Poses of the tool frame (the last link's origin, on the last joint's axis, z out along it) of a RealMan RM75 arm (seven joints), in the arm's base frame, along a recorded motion.
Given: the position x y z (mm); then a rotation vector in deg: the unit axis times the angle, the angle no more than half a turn.
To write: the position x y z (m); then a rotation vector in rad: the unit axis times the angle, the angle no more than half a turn. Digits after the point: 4 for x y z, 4 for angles.
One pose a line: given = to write
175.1, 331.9, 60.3, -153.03, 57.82, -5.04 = 0.1751, 0.3319, 0.0603, -2.6709, 1.0091, -0.0880
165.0, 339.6, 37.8, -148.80, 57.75, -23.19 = 0.1650, 0.3396, 0.0378, -2.5970, 1.0079, -0.4047
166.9, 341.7, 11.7, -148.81, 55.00, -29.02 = 0.1669, 0.3417, 0.0117, -2.5972, 0.9599, -0.5065
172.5, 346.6, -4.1, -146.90, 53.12, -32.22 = 0.1725, 0.3466, -0.0041, -2.5639, 0.9271, -0.5623
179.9, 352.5, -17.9, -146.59, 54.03, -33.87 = 0.1799, 0.3525, -0.0179, -2.5585, 0.9430, -0.5911
